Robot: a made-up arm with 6 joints. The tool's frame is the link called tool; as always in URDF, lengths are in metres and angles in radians. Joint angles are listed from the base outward.
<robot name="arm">
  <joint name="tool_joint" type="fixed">
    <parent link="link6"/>
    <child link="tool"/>
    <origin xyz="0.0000 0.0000 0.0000" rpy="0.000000 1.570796 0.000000"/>
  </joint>
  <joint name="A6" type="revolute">
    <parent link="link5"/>
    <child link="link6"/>
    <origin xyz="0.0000 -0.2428 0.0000" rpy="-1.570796 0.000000 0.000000"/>
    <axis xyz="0 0 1"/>
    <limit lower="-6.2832" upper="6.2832"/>
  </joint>
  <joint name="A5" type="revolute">
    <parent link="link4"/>
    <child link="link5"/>
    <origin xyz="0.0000 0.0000 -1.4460" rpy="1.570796 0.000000 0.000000"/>
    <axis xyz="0 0 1"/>
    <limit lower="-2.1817" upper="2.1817"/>
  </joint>
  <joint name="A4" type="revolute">
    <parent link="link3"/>
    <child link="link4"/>
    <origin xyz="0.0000 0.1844 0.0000" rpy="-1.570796 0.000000 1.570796"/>
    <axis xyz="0 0 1"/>
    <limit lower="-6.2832" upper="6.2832"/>
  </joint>
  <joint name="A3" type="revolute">
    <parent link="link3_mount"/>
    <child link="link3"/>
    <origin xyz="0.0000 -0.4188 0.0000" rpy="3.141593 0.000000 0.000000"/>
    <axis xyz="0 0 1"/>
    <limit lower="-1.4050" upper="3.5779"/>
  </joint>
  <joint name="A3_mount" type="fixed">
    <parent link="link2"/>
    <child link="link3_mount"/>
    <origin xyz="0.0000 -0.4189 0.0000"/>
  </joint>
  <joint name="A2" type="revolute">
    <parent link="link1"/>
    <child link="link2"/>
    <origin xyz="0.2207 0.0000 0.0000" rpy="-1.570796 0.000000 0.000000"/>
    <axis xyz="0 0 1"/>
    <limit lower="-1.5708" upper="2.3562"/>
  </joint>
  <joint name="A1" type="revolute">
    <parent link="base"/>
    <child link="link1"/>
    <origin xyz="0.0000 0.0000 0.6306"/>
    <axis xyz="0 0 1"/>
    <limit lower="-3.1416" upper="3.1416"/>
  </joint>
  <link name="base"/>
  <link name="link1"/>
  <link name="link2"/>
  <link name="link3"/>
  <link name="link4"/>
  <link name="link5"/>
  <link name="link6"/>
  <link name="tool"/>
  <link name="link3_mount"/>
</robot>
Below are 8 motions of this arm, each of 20 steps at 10 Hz.
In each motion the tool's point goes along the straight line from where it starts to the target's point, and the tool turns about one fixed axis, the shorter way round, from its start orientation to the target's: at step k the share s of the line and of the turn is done. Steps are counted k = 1, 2, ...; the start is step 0. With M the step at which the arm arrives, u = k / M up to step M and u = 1 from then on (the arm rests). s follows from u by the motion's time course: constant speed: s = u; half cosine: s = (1 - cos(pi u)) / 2; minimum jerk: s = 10 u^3 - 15 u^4 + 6 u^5.
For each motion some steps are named. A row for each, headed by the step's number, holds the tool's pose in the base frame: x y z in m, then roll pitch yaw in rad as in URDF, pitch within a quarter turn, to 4 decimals.
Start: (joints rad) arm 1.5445 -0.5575 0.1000 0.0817 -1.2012 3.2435
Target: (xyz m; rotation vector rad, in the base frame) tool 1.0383 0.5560 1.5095 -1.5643 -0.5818 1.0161
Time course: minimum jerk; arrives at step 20
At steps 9, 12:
9: 0.4493 0.8287 1.9464 -2.5998 0.3524 1.3335
12: 0.7231 0.7020 1.7433 -2.1227 0.2881 1.1909

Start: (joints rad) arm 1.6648 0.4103 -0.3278 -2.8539 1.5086 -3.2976
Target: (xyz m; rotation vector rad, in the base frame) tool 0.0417 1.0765 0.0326 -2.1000 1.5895 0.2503
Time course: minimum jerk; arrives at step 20
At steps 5, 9, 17, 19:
5: -0.0692 1.5483 0.3442 -2.6893 0.8071 -1.0627
9: -0.0317 1.3887 0.2387 -2.7529 0.6856 -1.1315
17: 0.0384 1.0905 0.0418 -2.8343 0.4524 -1.2235
19: 0.0416 1.0771 0.0330 -2.8372 0.4417 -1.2269

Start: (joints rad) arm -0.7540 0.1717 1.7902 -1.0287 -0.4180 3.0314
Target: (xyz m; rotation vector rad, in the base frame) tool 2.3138 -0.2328 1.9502 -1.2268 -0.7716 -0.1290
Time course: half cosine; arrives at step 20
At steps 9, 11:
9: 1.0729 -0.1223 2.6241 -2.2484 -0.9403 0.1749
11: 1.4087 -0.1522 2.4418 -2.0047 -0.8461 0.2013

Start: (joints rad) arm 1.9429 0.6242 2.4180 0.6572 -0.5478 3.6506
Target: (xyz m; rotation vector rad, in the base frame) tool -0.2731 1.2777 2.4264 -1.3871 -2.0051 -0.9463
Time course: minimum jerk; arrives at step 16
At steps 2, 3, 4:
2: -0.0275 0.2887 2.8964 2.9807 -1.1740 0.9891
3: -0.0356 0.3216 2.8807 2.9566 -1.1662 1.0416
4: -0.0493 0.3766 2.8546 2.9196 -1.1520 1.1263

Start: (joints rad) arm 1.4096 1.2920 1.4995 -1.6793 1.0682 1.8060
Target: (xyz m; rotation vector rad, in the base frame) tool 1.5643 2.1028 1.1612 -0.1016 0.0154 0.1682
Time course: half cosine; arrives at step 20
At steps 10, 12, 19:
10: 1.0889 2.2792 1.2511 -0.0500 0.0110 0.2599
12: 1.2358 2.2247 1.2233 -0.0653 0.0155 0.2313
19: 1.5584 2.1050 1.1623 -0.0992 0.0237 0.1683

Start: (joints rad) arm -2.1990 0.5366 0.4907 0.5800 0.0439 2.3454
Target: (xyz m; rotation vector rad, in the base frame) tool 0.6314 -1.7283 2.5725 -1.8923 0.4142 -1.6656
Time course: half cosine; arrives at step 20
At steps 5, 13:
5: -1.0796 -1.8752 1.6282 -2.7079 -0.0450 -1.9879
13: 0.0841 -1.7753 2.2705 -1.9762 -0.5728 -1.4222

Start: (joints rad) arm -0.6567 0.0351 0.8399 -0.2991 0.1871 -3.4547
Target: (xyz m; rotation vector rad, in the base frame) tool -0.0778 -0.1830 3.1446 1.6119 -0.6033 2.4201
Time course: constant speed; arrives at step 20
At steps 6, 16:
6: 0.6662 -0.5982 2.9311 -2.1914 -1.1913 -1.1249
16: 0.1348 -0.3016 3.0836 -0.9428 -1.2629 -2.5481

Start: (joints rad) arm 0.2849 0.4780 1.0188 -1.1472 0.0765 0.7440
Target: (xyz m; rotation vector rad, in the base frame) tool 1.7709 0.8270 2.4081 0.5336 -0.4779 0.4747
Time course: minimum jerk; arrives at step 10
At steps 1, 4, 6, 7, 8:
1: 1.8794 0.5356 2.4081 0.4470 -0.5707 0.2034
4: 1.8456 0.6264 2.4081 0.4469 -0.5707 0.2530
6: 1.8056 0.7337 2.4081 0.4469 -0.5707 0.3117
7: 1.7887 0.7791 2.4081 0.4469 -0.5707 0.3365
8: 1.7772 0.8100 2.4081 0.4469 -0.5707 0.3534

